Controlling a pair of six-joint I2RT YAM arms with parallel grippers.
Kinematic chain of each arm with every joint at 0, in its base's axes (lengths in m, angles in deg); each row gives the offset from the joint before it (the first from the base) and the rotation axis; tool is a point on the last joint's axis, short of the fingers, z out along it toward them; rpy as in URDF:
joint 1: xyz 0 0 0.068 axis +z
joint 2: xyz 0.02 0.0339 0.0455 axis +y
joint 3: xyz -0.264 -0.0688 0 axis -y
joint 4: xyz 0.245 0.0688 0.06 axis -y
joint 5: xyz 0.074 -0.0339 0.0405 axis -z
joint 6: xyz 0.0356 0 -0.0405 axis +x
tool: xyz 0 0 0 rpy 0 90 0
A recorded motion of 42 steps. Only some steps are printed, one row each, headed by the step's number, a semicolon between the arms.
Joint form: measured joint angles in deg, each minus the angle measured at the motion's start. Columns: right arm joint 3, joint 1, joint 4, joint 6, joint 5, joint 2; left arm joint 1, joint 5, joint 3, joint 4, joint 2, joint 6.
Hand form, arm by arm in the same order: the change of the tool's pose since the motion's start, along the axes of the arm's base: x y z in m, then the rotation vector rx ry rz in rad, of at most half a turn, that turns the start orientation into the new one. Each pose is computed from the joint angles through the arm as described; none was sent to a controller.
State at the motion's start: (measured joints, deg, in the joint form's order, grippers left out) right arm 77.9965 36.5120 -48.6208 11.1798 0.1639 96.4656; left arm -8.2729 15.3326 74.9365 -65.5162 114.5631 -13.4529
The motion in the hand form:
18: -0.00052 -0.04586 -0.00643 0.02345 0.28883 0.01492; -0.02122 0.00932 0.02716 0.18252 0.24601 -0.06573
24: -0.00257 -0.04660 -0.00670 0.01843 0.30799 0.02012; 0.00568 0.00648 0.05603 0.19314 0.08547 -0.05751
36: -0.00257 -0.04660 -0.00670 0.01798 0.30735 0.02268; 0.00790 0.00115 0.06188 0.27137 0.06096 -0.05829
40: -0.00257 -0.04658 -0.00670 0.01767 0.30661 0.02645; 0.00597 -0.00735 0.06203 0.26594 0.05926 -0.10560
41: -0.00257 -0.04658 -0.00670 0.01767 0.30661 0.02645; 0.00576 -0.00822 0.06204 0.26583 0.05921 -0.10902
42: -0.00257 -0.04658 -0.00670 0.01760 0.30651 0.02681; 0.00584 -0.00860 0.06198 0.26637 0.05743 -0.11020
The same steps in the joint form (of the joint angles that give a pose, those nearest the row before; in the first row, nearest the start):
18: 0.00 -7.93 -13.90 -5.64 -12.04 -0.02; 0.11 -9.16 3.50 -19.48 -0.44 0.33
24: 0.00 -7.91 -15.04 -5.92 -12.39 -0.02; 0.11 -10.80 12.20 -19.10 -0.46 0.00
36: 0.00 -7.91 -15.04 -6.08 -12.39 -0.02; -1.16 -14.78 13.73 -19.72 -0.46 -2.49
40: 0.00 -7.91 -15.04 -6.29 -12.42 -0.02; -2.65 -14.80 13.73 -19.94 -0.46 -1.22
41: 0.00 -7.91 -15.04 -6.29 -12.42 -0.02; -2.80 -14.80 13.73 -19.96 -0.46 -1.18
42: 0.00 -7.91 -15.04 -6.32 -12.41 -0.02; -2.86 -14.84 13.73 -19.87 -0.46 -1.18

